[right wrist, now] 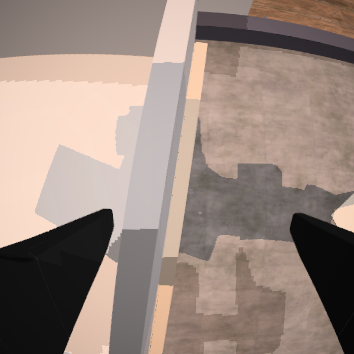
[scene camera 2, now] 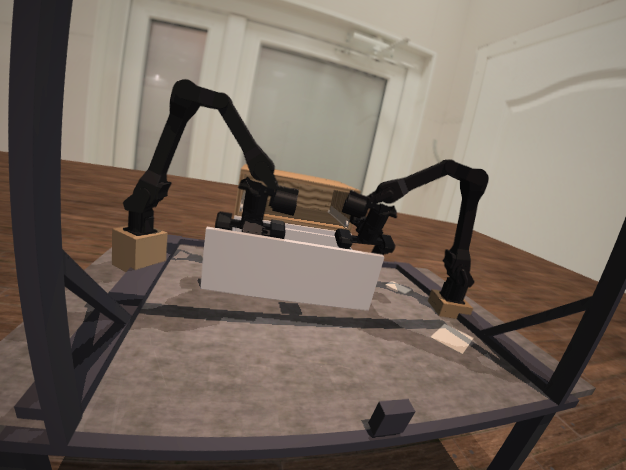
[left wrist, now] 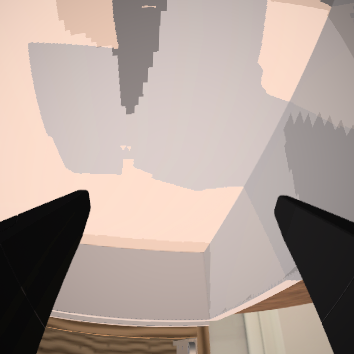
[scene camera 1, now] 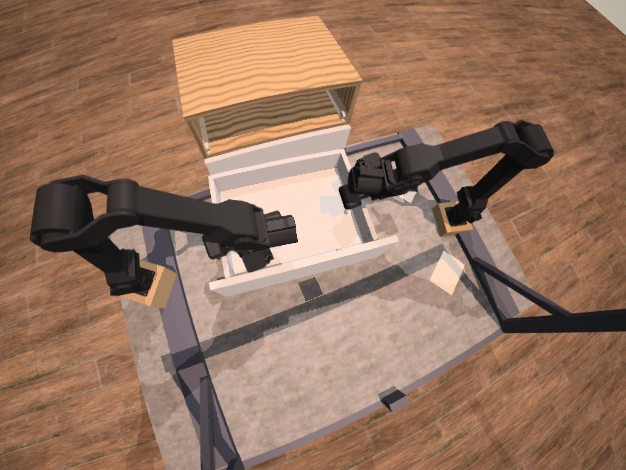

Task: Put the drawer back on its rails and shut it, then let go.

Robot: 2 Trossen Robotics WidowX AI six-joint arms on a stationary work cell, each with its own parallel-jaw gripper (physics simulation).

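The white drawer lies off the rails in front of the wooden cabinet, its front panel facing scene camera 2. Cabinet rails show inside the opening. My left gripper is open and empty at the drawer's left side, near the front panel. My right gripper is open and empty, its fingers on either side of the drawer's right wall. In scene camera 2 the front panel hides most of the drawer.
A white panel stands below the cabinet opening, between cabinet and drawer. A dark frame edges the grey table. A small dark block sits at the front edge. Wooden blocks carry the arms.
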